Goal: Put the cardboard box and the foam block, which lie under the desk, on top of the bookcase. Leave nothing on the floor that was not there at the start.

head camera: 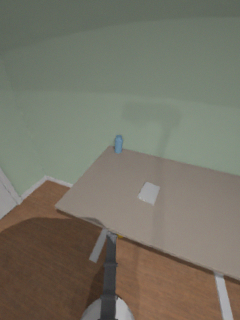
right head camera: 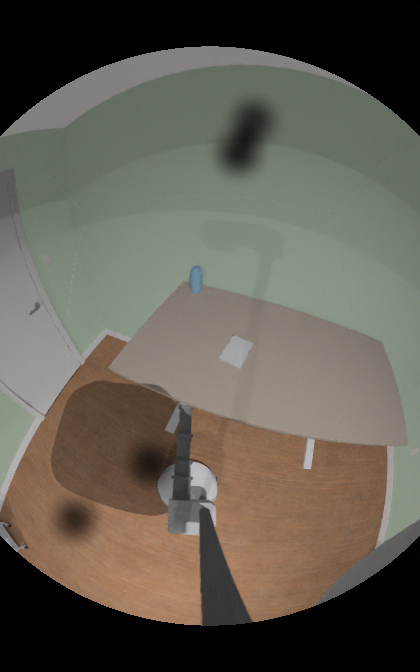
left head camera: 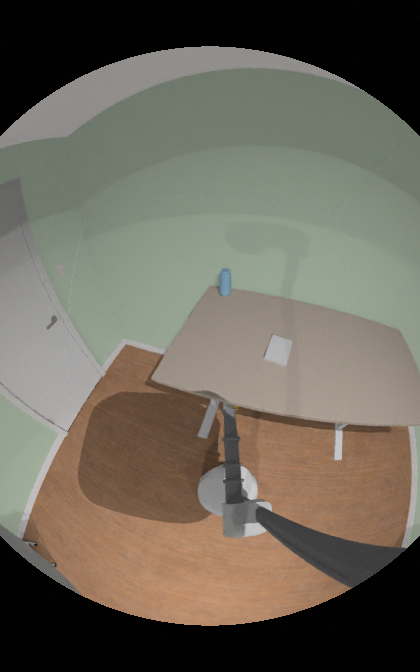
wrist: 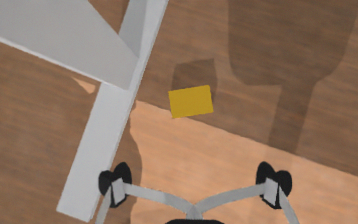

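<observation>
A small yellow block, which looks like the foam block, lies on the floor beside the desk's left foot in the wrist view. A sliver of the yellow block also shows at the desk's front edge in the head view and left head view. My gripper is open, its fingers wide apart and empty, and the block appears ahead of them. In the head views the desk hides the gripper at the arm's far end. The cardboard box and the bookcase do not show.
The desk's left foot is close to the left finger in the wrist view. The right foot stands farther right. A blue bottle and a white sheet are on the desk. A door is at left.
</observation>
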